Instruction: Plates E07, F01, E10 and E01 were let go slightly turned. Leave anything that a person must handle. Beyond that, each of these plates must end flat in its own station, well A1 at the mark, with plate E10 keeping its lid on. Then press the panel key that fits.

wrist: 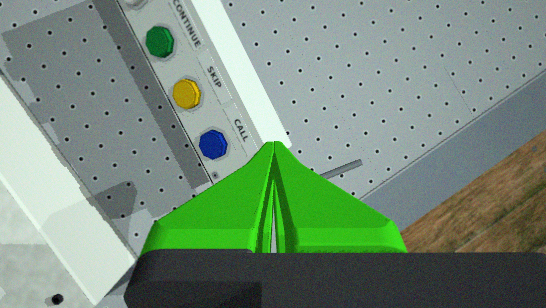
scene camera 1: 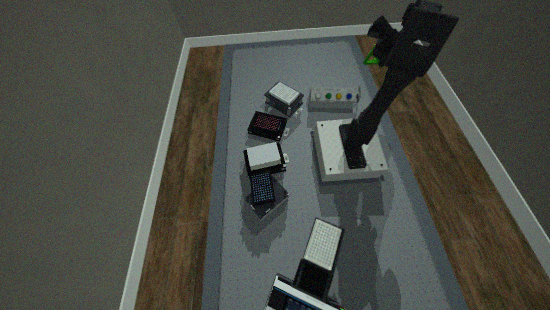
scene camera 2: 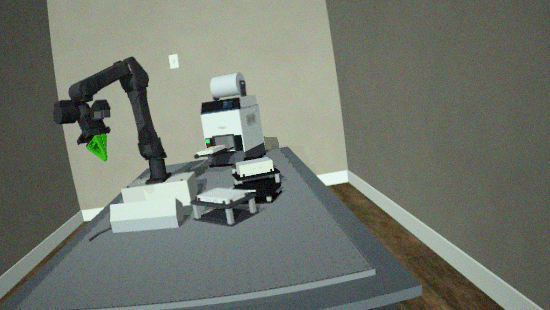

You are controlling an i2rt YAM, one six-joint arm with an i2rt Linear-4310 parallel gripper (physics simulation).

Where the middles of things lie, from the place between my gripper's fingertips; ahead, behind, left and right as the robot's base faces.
I see the green CONTINUE button [wrist: 159,41] 160 mm below my hand, 120 mm ahead of it and 20 mm to the left of it. Also, from my hand: silver plate [scene camera 1: 323,242]: 670 mm to the left, 280 mm ahead, 110 mm below; then blue-welled plate [scene camera 1: 262,189]: 470 mm ahead, 450 mm to the left, 150 mm below.
